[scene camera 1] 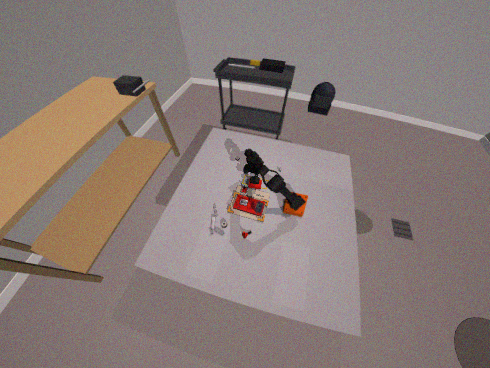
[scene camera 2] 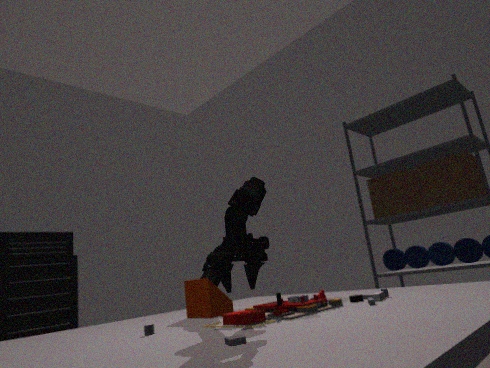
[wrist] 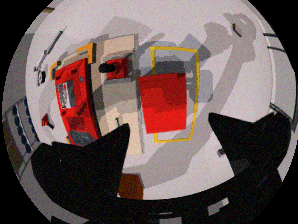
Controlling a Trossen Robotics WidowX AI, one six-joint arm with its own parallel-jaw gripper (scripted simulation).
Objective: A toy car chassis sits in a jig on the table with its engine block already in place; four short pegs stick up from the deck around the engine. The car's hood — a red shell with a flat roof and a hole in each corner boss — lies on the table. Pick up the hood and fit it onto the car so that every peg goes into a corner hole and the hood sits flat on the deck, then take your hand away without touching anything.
Scene:
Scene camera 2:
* my gripper: 241,291
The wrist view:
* my gripper: 171,122
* red hood: 163,95

